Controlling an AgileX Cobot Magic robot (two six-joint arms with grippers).
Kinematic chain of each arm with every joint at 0, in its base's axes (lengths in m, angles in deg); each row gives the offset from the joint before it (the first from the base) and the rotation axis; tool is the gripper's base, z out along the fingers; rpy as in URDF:
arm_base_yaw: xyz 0 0 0.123 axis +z
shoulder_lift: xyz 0 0 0 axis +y
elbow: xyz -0.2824 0 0.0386 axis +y
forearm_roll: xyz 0.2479 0 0.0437 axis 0.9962 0 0.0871
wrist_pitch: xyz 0 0 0 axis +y
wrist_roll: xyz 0.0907 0 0.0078 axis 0.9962 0 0.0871
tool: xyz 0 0 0 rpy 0 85 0
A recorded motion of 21 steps. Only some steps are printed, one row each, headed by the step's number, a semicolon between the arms.
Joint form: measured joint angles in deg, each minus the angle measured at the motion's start. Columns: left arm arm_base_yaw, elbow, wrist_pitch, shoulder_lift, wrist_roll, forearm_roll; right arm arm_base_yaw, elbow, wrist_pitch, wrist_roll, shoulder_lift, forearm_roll.
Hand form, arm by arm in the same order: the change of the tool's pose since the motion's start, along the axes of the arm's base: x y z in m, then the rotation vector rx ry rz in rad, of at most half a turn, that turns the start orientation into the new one. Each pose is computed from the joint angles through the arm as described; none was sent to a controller.
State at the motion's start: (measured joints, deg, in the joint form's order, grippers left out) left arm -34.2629 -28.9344 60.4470 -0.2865 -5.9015 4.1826; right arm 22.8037 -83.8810 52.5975 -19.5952 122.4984 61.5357
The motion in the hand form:
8: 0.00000 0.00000 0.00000 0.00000 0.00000 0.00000; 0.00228 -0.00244 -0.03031 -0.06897 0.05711 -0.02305
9: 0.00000 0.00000 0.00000 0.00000 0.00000 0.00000; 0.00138 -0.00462 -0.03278 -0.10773 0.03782 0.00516
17: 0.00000 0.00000 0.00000 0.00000 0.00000 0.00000; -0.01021 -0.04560 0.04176 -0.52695 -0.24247 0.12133
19: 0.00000 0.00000 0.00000 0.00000 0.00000 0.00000; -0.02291 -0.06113 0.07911 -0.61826 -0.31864 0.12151
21: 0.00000 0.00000 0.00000 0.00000 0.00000 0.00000; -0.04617 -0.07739 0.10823 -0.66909 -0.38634 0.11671
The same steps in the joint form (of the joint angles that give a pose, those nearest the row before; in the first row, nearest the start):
8: 0.00 0.00 0.00 0.00 0.00 0.00; 0.00 0.23 -1.72 2.47 3.50 -2.69
9: 0.00 0.00 0.00 0.00 0.00 0.00; 0.06 0.23 -1.89 2.46 3.50 -5.61
17: 0.00 0.00 0.00 0.00 0.00 0.00; 0.29 0.23 -0.17 16.39 -9.91 -42.51
19: 0.00 0.00 0.00 0.00 0.00 0.00; 0.29 0.80 2.75 19.60 -16.22 -50.59
21: 0.00 0.00 0.00 0.00 0.00 0.00; 0.29 4.58 3.72 20.57 -23.66 -55.18

